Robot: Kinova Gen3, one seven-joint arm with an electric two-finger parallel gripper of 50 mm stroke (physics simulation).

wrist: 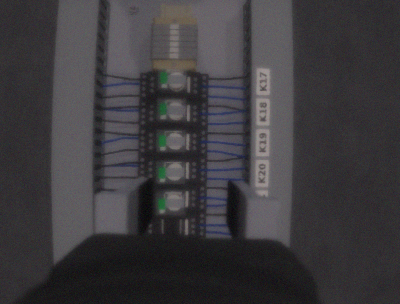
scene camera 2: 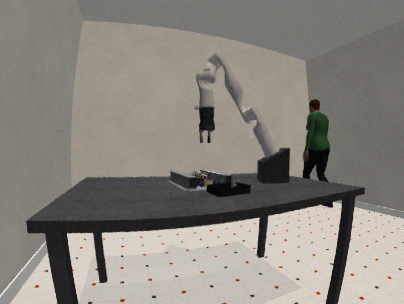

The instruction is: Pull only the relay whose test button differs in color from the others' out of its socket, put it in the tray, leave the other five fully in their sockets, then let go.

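Frame: origin at the arm's base, x left, y back, z up, level; centimetres.
Where they show: gripper, fingertip midpoint: (wrist: 189, 200) (scene camera 2: 205, 142); arm's base, link origin: (scene camera 2: 272, 153).
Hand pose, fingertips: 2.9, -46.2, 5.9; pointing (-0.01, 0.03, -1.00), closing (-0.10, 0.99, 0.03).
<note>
Things, the pixels of their top centre, and the offset from my fingertips, as dx, dy, dz. "spot": a spot on its surface instead.
- socket, surface spot: (wrist: 171, 227) spot: +5.9, -0.9, -19.4
- black tray, surface spot: (scene camera 2: 230, 191) spot: +27.9, +1.5, -20.7
- grey terminal block, top centre: (wrist: 174, 43) -12.8, -3.1, -17.9
Several relays (wrist: 175, 80) (wrist: 175, 110) (wrist: 175, 141) (wrist: 175, 171) (wrist: 175, 202) with green test buttons sit in a row of black sockets in the wrist view. A socket (wrist: 171, 227) below the lowest of them shows no relay on top and is partly covered by the gripper body. My gripper (scene camera 2: 205, 140) (wrist: 189, 200) is open and empty, pointing down high above the relay panel. The black tray (scene camera 2: 230, 191) stands beside the panel in the scene view. Its inside is hidden there, and no relay with a different button colour shows.
Grey wire ducts (wrist: 75, 125) (wrist: 275, 125) run along both sides of the row, with black and blue wires between. Labels K17 to K20 are on the right duct. A tan and grey terminal block (wrist: 175, 42) sits above the row. A person in green (scene camera 2: 317, 130) stands behind the table.
</note>
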